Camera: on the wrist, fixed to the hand. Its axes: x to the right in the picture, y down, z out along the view.
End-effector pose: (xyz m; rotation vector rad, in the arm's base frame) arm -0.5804 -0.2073 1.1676 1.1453 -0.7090 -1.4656
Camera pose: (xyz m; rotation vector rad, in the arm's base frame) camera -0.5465 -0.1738 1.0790 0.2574 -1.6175 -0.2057
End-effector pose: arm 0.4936 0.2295 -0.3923 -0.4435 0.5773 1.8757
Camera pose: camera 0.5671 0.2082 -0.4576 -0.7266 -0.9733 -2.6854
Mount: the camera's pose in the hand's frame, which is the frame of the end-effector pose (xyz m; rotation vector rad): -0.0062 -0.0739 -0.0680 0.3398 -0.3628 1.5224
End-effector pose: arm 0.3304 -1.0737 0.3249 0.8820 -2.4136 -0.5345
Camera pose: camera 0.4093 -1.1346 0.3386 -1.0929 -2.6682 0.3508
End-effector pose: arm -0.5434 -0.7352 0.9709 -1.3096 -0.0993 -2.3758
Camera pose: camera -0.6236 -0.6838 0.9385 -0.9865 0.2837 -0.7918
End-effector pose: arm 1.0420 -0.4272 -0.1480 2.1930 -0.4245 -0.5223
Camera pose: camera 1.0798 -0.3356 -0.1656 1.4041 -2.1869 0.0543
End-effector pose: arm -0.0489 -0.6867 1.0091 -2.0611 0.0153 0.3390
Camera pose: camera -0.0278 -0.7093 1.1048 -1.2490 1.3408 1.4733
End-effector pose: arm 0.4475 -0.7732 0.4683 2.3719 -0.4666 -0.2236
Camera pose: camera 0.4810 -0.6783 0.4693 1.6054 -2.3780 0.1651
